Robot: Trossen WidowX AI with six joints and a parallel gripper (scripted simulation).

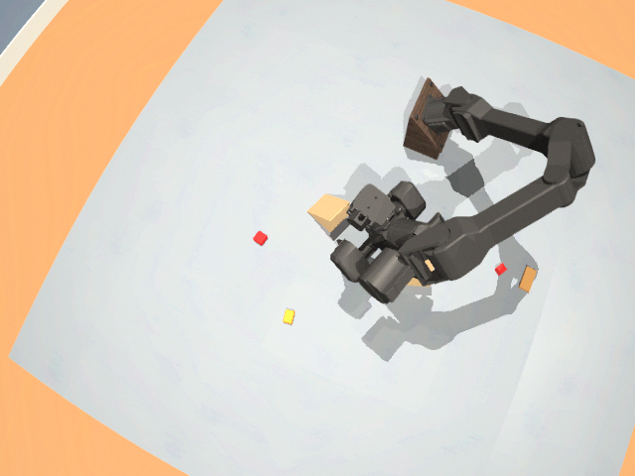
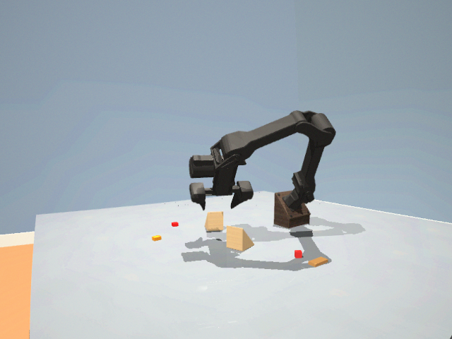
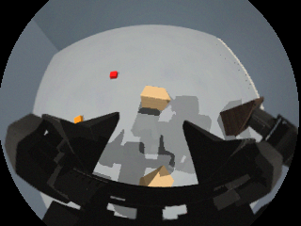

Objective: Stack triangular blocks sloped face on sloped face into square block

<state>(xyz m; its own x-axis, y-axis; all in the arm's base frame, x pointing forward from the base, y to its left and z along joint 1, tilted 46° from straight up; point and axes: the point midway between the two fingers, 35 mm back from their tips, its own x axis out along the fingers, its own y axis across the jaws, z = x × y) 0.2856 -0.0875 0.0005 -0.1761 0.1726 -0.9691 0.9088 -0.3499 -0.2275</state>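
My gripper tip is 3 cm past the tan triangular block, 5 cm to the left of it and 7 cm above it. The rest, counted from my gripper tip: orange piece 19 cm ahead, 7 cm to the right, 8 cm below.
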